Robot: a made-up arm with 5 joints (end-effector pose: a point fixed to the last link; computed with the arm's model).
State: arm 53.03 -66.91 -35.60 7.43 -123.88
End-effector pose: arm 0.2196 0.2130 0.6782 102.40 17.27 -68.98
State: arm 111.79 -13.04 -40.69 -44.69 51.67
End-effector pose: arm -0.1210 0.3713 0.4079 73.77 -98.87 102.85
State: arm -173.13 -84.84 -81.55 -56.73 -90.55
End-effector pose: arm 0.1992 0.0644 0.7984 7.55 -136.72 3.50
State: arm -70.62 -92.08 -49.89 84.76 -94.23
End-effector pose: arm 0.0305 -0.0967 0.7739 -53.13 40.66 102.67
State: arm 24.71 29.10 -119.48 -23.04 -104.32
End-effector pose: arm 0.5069 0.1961 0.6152 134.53 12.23 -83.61
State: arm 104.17 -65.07 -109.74 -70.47 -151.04
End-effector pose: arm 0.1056 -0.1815 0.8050 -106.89 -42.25 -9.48
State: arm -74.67 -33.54 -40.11 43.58 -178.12
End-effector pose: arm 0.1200 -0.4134 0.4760 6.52 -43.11 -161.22
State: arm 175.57 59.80 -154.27 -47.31 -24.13
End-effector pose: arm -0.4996 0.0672 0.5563 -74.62 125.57 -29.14
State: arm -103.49 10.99 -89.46 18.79 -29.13
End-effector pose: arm -0.1113 -0.4930 0.5131 -55.76 21.75 14.20
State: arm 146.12 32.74 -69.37 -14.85 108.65
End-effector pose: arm -0.3730 0.2804 0.2356 62.43 -8.35 117.16
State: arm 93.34 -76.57 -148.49 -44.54 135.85
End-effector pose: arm 0.0628 -0.4756 0.5883 -86.74 32.27 37.01
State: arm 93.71 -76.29 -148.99 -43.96 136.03
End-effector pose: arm 0.0661 -0.4764 0.5880 -87.25 31.98 37.07
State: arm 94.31 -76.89 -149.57 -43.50 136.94
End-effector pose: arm 0.0718 -0.4803 0.5793 -86.95 30.58 37.00
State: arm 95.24 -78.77 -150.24 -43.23 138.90
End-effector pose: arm 0.0812 -0.4880 0.5584 -85.41 27.64 36.73
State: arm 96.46 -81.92 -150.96 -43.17 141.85
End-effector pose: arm 0.0940 -0.4978 0.5252 -82.51 23.42 36.18
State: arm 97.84 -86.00 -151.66 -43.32 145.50
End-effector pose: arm 0.1088 -0.5064 0.4827 -78.42 18.58 35.29
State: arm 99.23 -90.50 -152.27 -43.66 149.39
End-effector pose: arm 0.1238 -0.5114 0.4363 -73.59 13.89 34.13
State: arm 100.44 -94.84 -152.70 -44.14 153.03
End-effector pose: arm 0.1365 -0.5120 0.3923 -68.70 9.98 32.81
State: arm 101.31 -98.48 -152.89 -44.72 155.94
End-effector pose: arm 0.1453 -0.5097 0.3565 -64.44 7.20 31.58
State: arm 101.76 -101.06 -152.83 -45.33 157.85
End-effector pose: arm 0.1497 -0.5069 0.3326 -61.35 5.58 30.63
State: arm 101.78 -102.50 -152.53 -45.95 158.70
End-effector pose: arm 0.1498 -0.5051 0.3212 -59.58 4.96 30.07
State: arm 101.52 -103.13 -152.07 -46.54 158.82
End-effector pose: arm 0.1473 -0.5047 0.3185 -58.79 4.97 29.80
